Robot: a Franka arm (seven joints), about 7 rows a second.
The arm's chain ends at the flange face. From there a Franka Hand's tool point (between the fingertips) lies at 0.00 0.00 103.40 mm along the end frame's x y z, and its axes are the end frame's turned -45 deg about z.
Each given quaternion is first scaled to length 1.
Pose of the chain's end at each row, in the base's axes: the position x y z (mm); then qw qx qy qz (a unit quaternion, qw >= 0):
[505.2, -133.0, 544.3, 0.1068, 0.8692, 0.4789, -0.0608]
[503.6, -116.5, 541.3, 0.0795, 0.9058, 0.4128, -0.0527]
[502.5, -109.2, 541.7, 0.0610, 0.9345, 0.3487, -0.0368]
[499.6, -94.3, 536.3, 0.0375, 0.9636, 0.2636, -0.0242]
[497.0, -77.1, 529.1, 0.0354, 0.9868, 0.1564, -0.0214]
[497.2, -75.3, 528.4, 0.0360, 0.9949, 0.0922, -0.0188]
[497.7, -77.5, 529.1, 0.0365, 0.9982, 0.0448, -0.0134]
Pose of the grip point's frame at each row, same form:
[504.8, -158.2, 444.0, 0.0754, 0.6198, 0.7751, -0.0970]
[500.5, -135.9, 439.8, 0.0533, 0.6789, 0.7280, -0.0791]
[499.8, -123.6, 439.3, 0.0423, 0.7299, 0.6798, -0.0573]
[496.8, -103.1, 433.3, 0.0254, 0.7894, 0.6123, -0.0367]
[493.8, -85.0, 426.1, 0.0245, 0.8519, 0.5221, -0.0333]
[494.0, -83.1, 425.3, 0.0261, 0.8839, 0.4659, -0.0311]
[495.3, -85.2, 426.0, 0.0286, 0.9051, 0.4234, -0.0263]

